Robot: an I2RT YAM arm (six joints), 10 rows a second.
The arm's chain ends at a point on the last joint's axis. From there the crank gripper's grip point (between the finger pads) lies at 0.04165 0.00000 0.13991 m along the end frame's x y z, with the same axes.
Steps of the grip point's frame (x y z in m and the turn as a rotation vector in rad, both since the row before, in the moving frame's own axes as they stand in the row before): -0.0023 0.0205 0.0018 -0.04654 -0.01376 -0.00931; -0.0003 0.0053 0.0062 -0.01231 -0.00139 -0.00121; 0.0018 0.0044 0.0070 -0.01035 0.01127 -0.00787; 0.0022 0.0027 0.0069 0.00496 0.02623 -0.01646; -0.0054 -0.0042 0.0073 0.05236 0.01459 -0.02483; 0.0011 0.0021 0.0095 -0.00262 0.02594 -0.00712; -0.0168 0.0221 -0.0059 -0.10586 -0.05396 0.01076; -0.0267 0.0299 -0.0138 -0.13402 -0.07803 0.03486; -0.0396 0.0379 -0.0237 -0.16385 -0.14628 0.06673
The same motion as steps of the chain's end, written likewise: -0.0004 0.0144 0.0014 -0.04654 -0.01376 -0.00931; -0.0001 0.0036 0.0062 -0.01231 -0.00139 -0.00121; 0.0002 0.0033 0.0075 -0.01035 0.01127 -0.00787; -0.0014 0.0041 0.0080 0.00496 0.02623 -0.01646; -0.0073 0.0042 0.0081 0.05236 0.01459 -0.02483; -0.0025 0.0020 0.0106 -0.00262 0.02594 -0.00712; -0.0091 0.0068 -0.0071 -0.10586 -0.05396 0.01076; -0.0154 0.0098 -0.0153 -0.13402 -0.07803 0.03486; -0.0180 0.0126 -0.0262 -0.16385 -0.14628 0.06673
